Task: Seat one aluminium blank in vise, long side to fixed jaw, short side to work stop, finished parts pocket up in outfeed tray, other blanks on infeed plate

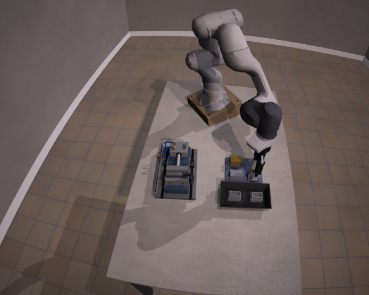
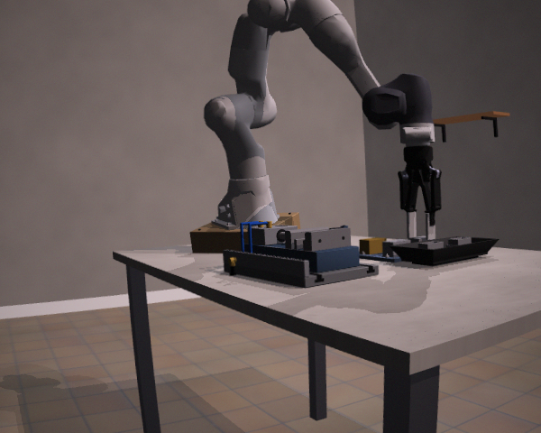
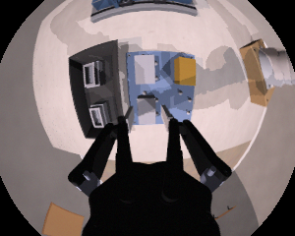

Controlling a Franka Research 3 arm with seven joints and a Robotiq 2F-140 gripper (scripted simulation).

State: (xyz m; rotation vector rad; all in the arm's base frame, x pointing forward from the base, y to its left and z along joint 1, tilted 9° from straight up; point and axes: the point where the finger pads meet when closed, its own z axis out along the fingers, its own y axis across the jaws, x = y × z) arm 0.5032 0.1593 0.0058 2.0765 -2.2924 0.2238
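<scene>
My hand is 100 mm past the brass blank, 80 mm to the left of it and 40 mm above it. Also, from my hand: dark rail: 460 mm to the right, 50 mm behind, 40 mm below.
</scene>
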